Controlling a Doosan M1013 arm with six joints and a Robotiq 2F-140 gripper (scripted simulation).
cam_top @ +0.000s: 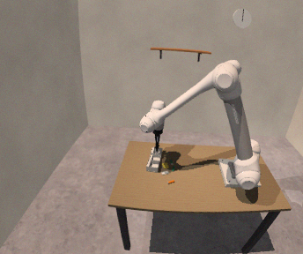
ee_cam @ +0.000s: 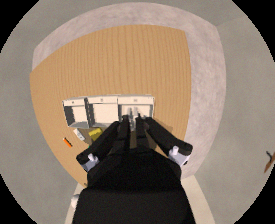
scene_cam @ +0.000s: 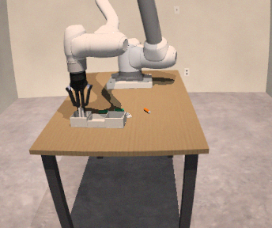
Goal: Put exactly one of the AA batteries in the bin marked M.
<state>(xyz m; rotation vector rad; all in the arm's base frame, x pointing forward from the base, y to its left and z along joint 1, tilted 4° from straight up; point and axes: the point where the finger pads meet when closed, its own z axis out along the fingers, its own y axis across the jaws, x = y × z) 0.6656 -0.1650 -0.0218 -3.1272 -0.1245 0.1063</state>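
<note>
My hand is 1 cm short of the grey bin row, 8 cm to the right of it and 3 cm above it. Also, from my hand: small white piece (8 cm behind, 21 cm to the left, 5 cm below); green AA battery (14 cm behind, 16 cm to the left, 4 cm below); yellow block (8 cm behind, 13 cm to the left, 5 cm below).
</note>
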